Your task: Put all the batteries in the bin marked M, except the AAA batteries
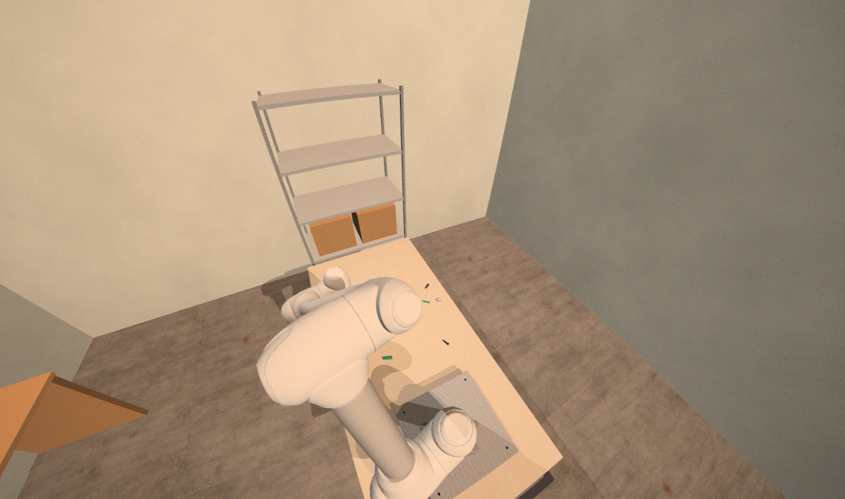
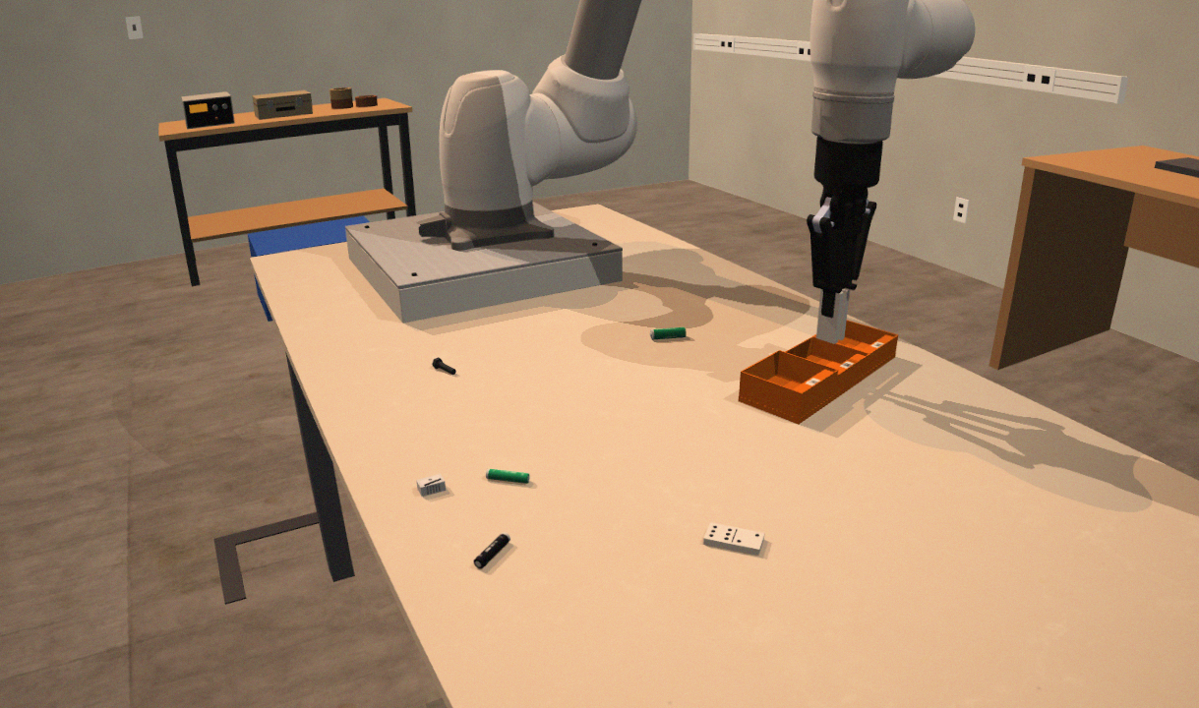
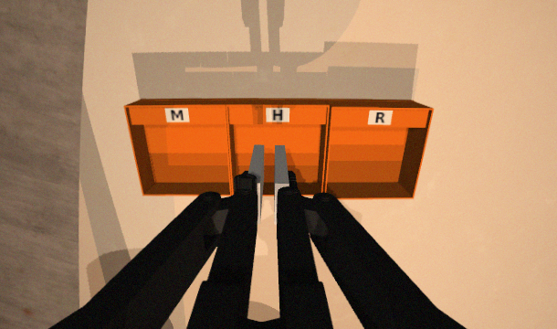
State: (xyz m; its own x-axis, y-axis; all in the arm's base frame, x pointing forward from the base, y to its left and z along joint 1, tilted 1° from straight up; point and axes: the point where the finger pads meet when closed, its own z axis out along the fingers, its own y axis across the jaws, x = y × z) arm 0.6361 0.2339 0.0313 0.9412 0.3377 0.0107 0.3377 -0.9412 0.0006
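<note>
Right now my hand is 200 mm past the green battery, 120 mm to the left of it and 80 mm above it. Also, from my hand: small black bolt (240 mm behind, 430 mm to the right, 80 mm below); white domino (230 mm ahead, 290 mm to the right, 80 mm below); orange three-compartment tray (10 mm to the right, 70 mm below).
</note>
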